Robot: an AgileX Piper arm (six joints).
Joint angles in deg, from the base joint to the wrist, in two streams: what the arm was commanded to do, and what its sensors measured. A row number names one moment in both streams.
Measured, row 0:
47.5 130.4 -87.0 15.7 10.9 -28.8
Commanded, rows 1 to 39:
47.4 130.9 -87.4 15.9 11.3 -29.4
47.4 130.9 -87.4 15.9 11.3 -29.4
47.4 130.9 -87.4 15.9 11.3 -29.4
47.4 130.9 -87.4 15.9 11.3 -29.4
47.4 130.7 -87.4 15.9 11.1 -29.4
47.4 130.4 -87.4 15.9 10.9 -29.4
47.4 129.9 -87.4 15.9 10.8 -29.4
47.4 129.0 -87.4 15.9 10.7 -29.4
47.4 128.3 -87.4 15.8 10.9 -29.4
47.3 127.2 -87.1 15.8 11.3 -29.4
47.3 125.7 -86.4 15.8 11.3 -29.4
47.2 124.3 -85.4 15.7 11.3 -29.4
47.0 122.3 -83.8 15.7 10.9 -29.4
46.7 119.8 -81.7 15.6 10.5 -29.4
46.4 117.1 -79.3 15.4 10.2 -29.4
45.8 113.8 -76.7 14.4 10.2 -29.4
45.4 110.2 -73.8 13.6 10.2 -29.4
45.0 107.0 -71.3 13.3 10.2 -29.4
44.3 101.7 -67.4 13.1 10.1 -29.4
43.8 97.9 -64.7 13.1 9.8 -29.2
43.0 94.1 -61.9 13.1 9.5 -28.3
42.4 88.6 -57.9 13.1 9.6 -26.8
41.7 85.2 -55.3 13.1 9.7 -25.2
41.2 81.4 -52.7 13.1 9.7 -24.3
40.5 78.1 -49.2 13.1 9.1 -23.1
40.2 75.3 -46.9 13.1 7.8 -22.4
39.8 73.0 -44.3 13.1 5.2 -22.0
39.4 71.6 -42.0 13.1 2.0 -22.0
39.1 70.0 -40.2 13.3 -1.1 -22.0
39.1 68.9 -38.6 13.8 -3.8 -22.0
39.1 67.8 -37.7 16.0 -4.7 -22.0
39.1 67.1 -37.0 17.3 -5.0 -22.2
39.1 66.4 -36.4 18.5 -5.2 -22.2
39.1 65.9 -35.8 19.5 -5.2 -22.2
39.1 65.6 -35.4 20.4 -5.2 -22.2
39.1 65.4 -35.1 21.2 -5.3 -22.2
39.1 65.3 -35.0 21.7 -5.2 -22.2
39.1 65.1 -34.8 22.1 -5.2 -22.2
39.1 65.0 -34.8 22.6 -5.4 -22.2
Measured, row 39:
39.4 65.8 -35.6 20.4 -4.0 -22.4
